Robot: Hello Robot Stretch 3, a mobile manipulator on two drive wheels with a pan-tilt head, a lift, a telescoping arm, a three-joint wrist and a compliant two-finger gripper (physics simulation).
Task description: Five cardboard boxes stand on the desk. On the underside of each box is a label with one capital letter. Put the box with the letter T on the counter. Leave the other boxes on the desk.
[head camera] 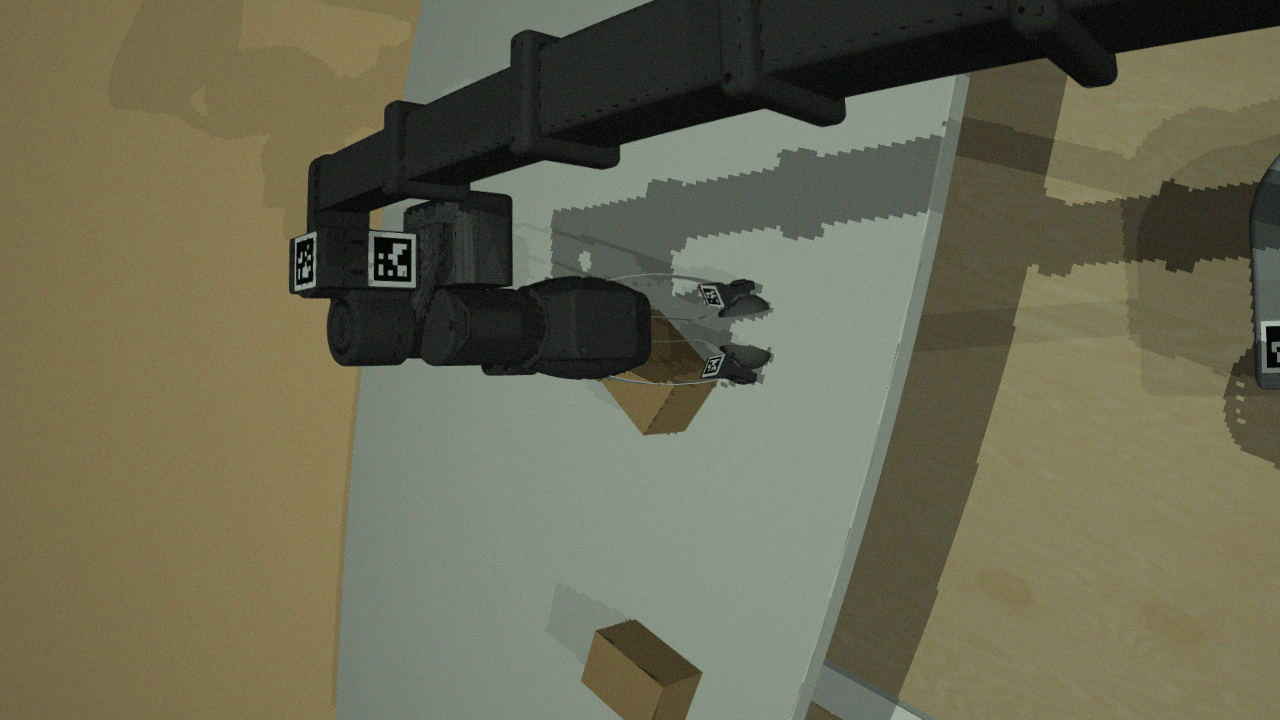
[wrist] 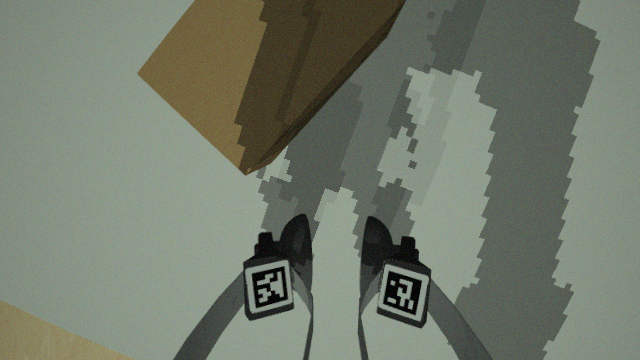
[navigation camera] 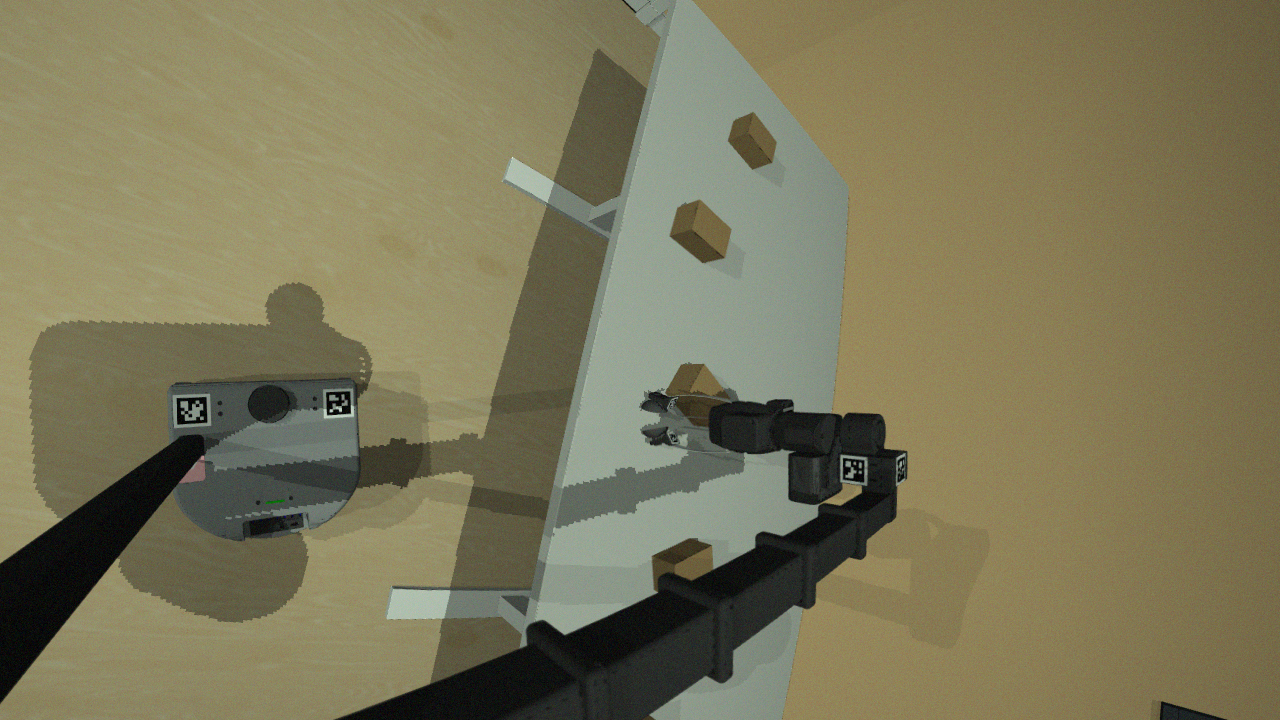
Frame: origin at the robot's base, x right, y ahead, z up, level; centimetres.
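Where they show: gripper, fingertip midpoint: (head camera: 759,332) (wrist: 335,242) (navigation camera: 646,417); robot's base, origin of the base link: (navigation camera: 269,402).
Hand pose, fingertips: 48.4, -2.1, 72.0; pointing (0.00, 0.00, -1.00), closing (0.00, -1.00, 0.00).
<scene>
Each offset is from my fingertips to the top centre of the thing, as dx, dy, dz. Level surfaces: height alone.
A cardboard box @(+9.6, +2.8, +5.0) (head camera: 640,401) (navigation camera: 691,380) (wrist: 200,85) stands on the white desk @(dz +0.0) (head camera: 537,501) (navigation camera: 742,313) (wrist: 75,200), partly under my gripper (head camera: 747,331) (navigation camera: 656,418) (wrist: 335,242). The gripper is partly open and its two fingers hold nothing. The fingertips are past the box, on its side toward the desk's front edge. In the wrist view the box lies ahead of the left fingertip, apart from it. Another box @(+11.8, +30.5, +5.0) (head camera: 640,667) (navigation camera: 700,231) stands beyond it, and a further box @(+29.9, +53.5, +5.0) (navigation camera: 751,140) stands near the desk's far end. No letter label shows. The counter does not show clearly.
Another box @(+5.1, -25.0, +5.0) (navigation camera: 682,564) is partly behind my telescoping arm (navigation camera: 644,631) (head camera: 653,80), which crosses above the desk. My base (navigation camera: 268,456) stands on the wooden floor in front of the desk. Desk legs (navigation camera: 456,602) reach out toward the base side. A wall (navigation camera: 1029,313) is behind the desk.
</scene>
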